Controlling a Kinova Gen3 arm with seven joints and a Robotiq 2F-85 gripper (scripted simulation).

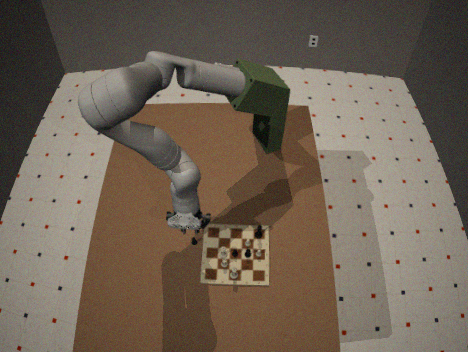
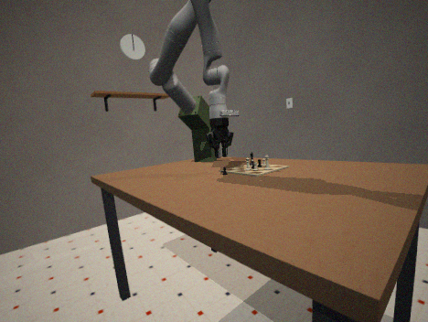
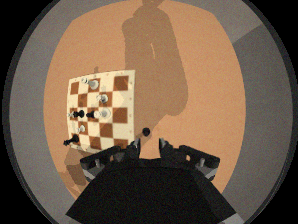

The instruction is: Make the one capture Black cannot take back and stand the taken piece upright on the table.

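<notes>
The chessboard lies 80 mm ahead of my hand, 130 mm to the left of it and 90 mm below it. Also, from my hand: tall black piece 20 mm ahead, 220 mm to the left, 50 mm below.
</notes>
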